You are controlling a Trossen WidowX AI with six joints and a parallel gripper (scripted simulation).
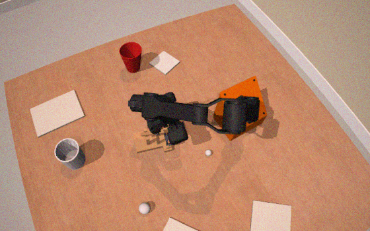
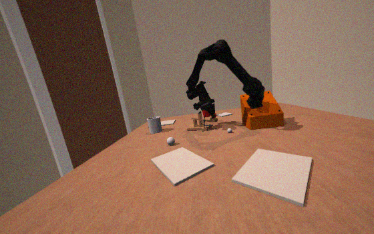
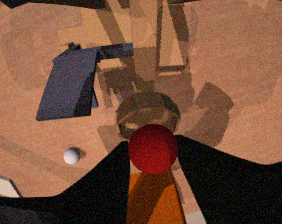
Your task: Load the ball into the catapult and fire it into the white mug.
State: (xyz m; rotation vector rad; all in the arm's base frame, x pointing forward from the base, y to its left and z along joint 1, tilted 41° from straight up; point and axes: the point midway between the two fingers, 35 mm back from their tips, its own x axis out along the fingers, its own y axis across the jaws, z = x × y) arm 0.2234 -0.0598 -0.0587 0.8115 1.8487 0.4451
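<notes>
Right now my gripper tip is 10 mm below the red ball. Round my gripper tip: larger white ball: 270 mm ahead, 170 mm to the left, 50 mm below; wooden catapult: 70 mm ahead, 20 mm below; small white ball: 40 mm behind, 130 mm to the left, 60 mm below.
</notes>
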